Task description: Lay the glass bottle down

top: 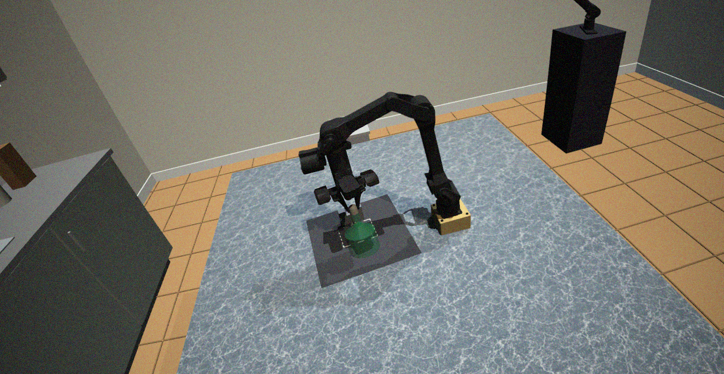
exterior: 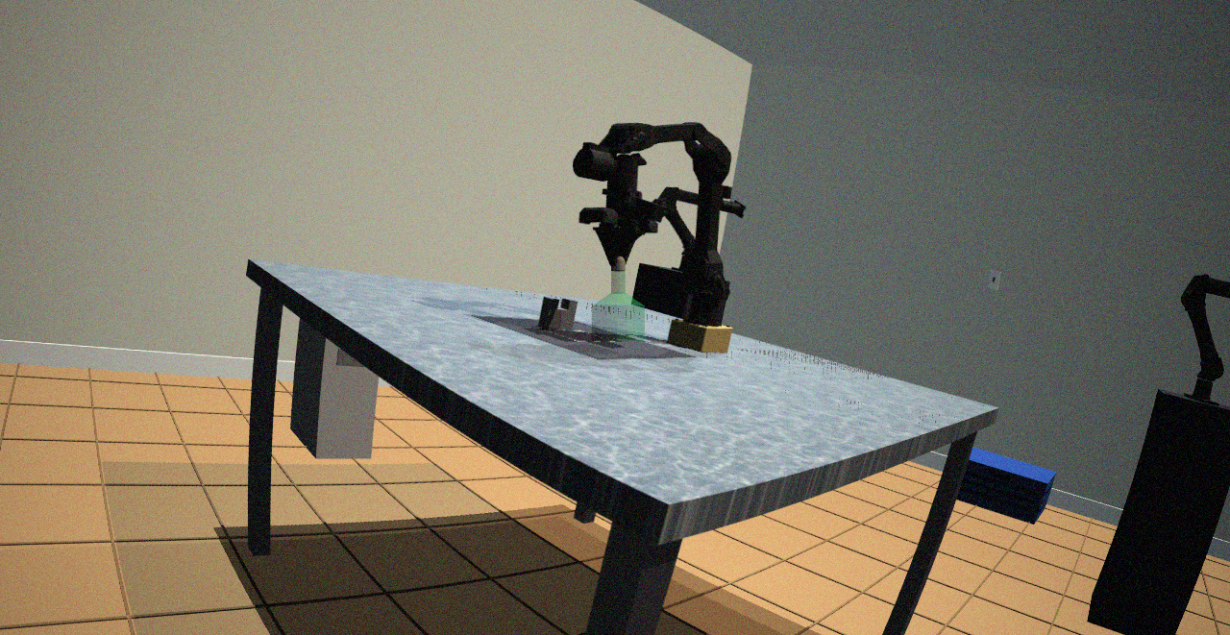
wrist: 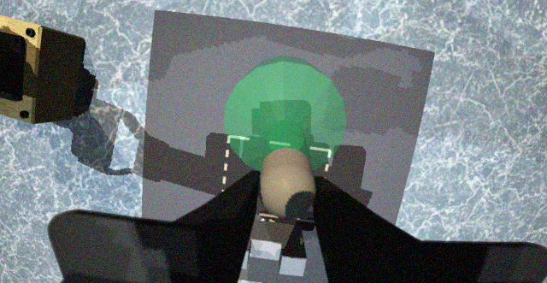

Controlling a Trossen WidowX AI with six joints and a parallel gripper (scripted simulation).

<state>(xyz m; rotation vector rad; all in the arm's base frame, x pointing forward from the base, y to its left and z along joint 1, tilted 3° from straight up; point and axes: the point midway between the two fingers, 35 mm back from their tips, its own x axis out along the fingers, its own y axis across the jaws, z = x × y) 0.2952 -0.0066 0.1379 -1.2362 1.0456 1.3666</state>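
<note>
Now: gripper tip 15 cm above the dark mat and 4 cm to the left of it. Round my gripper tip: green glass bottle 4 cm below, 1 cm to the left.
</note>
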